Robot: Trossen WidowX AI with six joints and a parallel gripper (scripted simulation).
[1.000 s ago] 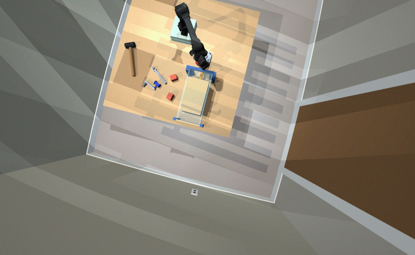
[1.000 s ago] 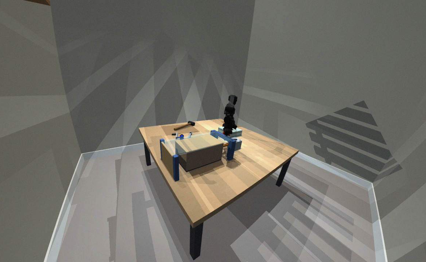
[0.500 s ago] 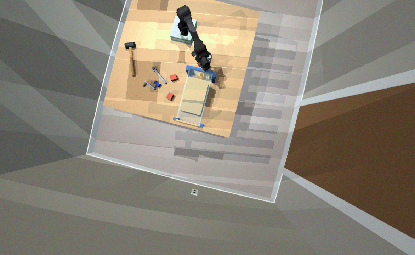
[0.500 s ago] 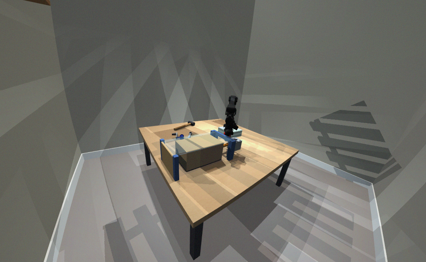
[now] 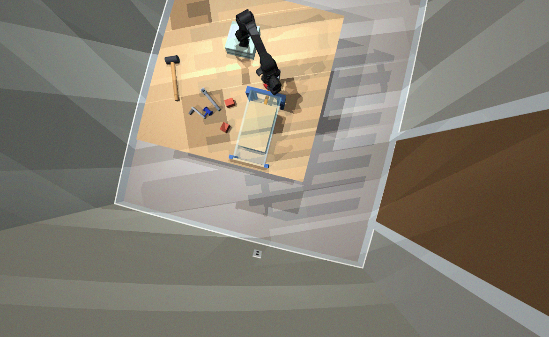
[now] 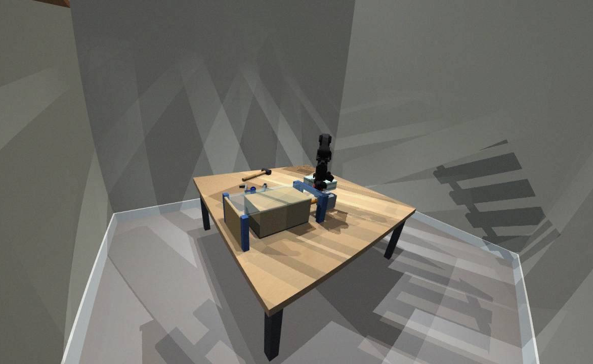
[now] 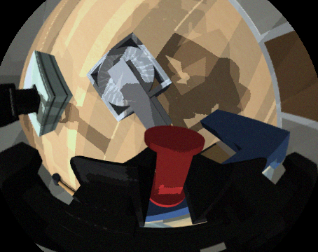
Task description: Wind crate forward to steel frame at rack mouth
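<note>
Now: the winch handle 4 cm behind my gripper tip and 1 cm below it. Also, from my gripper tip: orange strap 3 cm behind, 5 cm below; red knob 2 cm above; blue steel frame 6 cm ahead, 1 cm below.
</note>
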